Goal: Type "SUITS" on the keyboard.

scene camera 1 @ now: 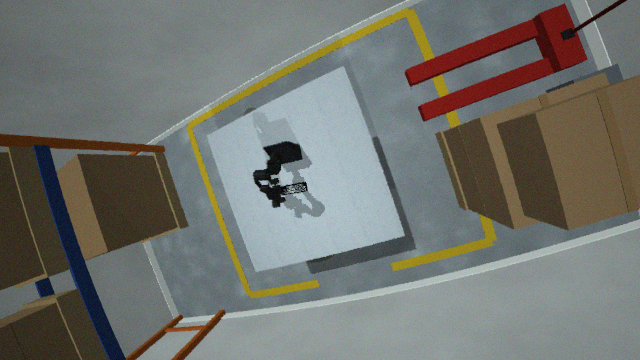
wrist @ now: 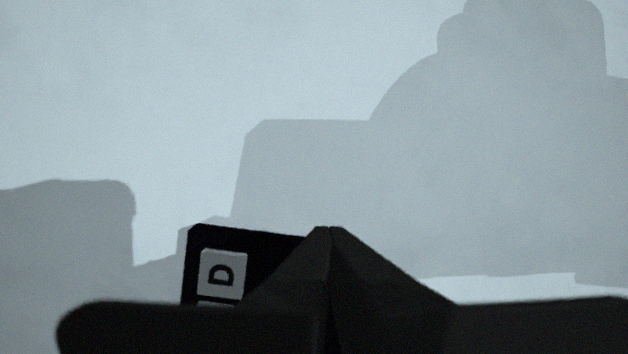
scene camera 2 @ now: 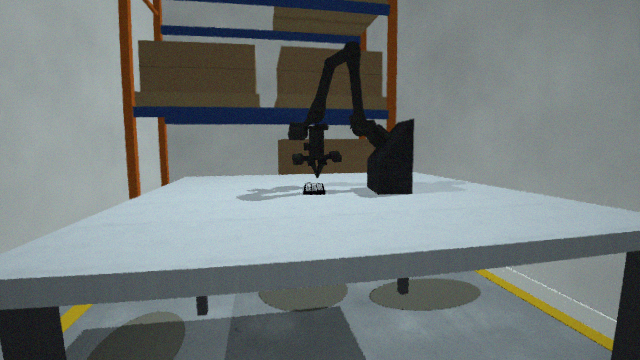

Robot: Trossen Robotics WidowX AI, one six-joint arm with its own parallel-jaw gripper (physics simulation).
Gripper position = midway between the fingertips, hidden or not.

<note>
I see my gripper (scene camera 2: pixel 317 177) and a D key (wrist: pixel 222 273).
My gripper is seen too in the wrist view (wrist: pixel 327 239).
</note>
